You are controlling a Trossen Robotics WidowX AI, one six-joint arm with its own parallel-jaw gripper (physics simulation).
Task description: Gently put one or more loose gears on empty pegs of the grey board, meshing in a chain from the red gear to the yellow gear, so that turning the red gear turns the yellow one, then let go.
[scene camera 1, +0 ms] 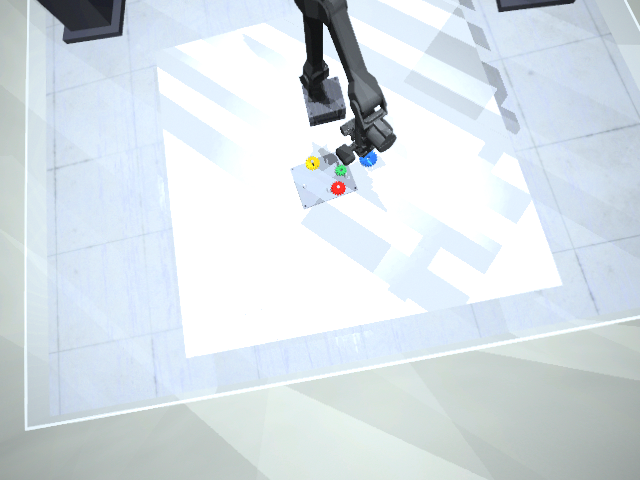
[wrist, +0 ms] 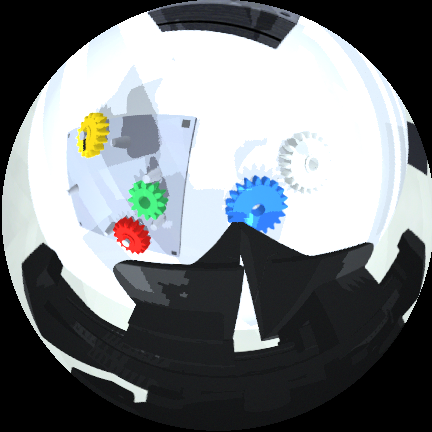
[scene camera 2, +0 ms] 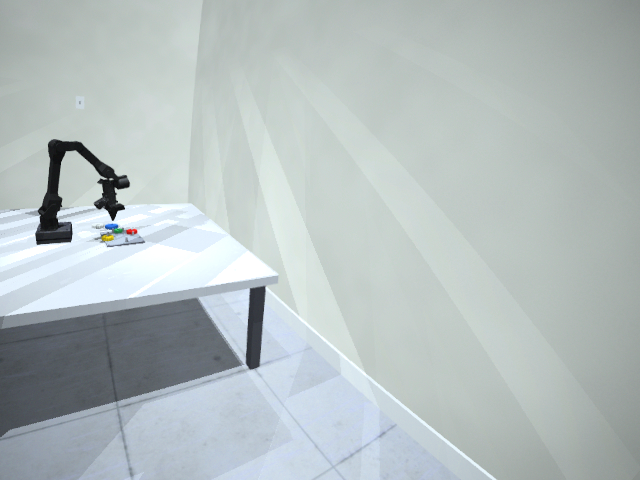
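Seen in the pictures: gripper, between the fingertips: (scene camera 1: 363, 156) (wrist: 236, 227) (scene camera 2: 113, 220); arm's base, origin of its link: (scene camera 1: 316, 93) (scene camera 2: 49, 228).
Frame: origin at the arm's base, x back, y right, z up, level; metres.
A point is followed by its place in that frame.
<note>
The red gear (scene camera 1: 338, 188) {x -0.365, y -0.058, z -0.030 m} (scene camera 2: 131, 231) {x -0.359, y -0.035, z -0.033 m} (wrist: 131, 236) {x -0.350, y -0.062, z -0.033 m} and the yellow gear (scene camera 1: 312, 163) {x -0.260, y 0.032, z -0.030 m} (scene camera 2: 107, 238) {x -0.255, y 0.050, z -0.037 m} (wrist: 93, 135) {x -0.252, y 0.016, z -0.033 m} sit on pegs of the grey board (scene camera 1: 312, 197) {x -0.384, y 0.040, z -0.048 m} (wrist: 175, 145) {x -0.235, y -0.077, z -0.048 m}. A small green gear (scene camera 1: 340, 169) {x -0.288, y -0.070, z -0.040 m} (scene camera 2: 117, 230) {x -0.291, y -0.053, z -0.031 m} (wrist: 148, 200) {x -0.300, y -0.070, z -0.047 m} is on the board near the red one; no peg tip shows in its hole, and whether their teeth touch is unclear. A blue gear (scene camera 1: 368, 159) {x -0.260, y -0.175, z -0.038 m} (scene camera 2: 111, 226) {x -0.254, y -0.151, z -0.039 m} (wrist: 260, 197) {x -0.240, y -0.170, z -0.039 m} and a white gear (scene camera 2: 97, 226) {x -0.182, y -0.168, z -0.043 m} (wrist: 303, 162) {x -0.187, y -0.188, z -0.041 m} lie on the table beside the board. My gripper (scene camera 2: 113, 218) {x -0.264, y -0.152, z -0.008 m} (wrist: 236, 227) {x -0.264, y -0.152, z -0.008 m} is shut and empty, above the blue gear, overlapping its edge in the wrist view.
Bare pegs stand on the board: one (wrist: 120, 142) {x -0.249, y -0.028, z -0.033 m} beside the yellow gear, one (scene camera 1: 303, 186) {x -0.344, y 0.070, z -0.036 m} (wrist: 73, 189) {x -0.338, y 0.062, z -0.038 m} near the board's edge, and one (wrist: 151, 175) {x -0.265, y -0.072, z -0.031 m} close by the green gear. The arm's base (scene camera 1: 324, 105) {x -0.053, y -0.027, z 0.001 m} (scene camera 2: 53, 233) {x -0.026, y 0.045, z -0.009 m} stands behind the board. Sun stripes and shadows cross the table.
</note>
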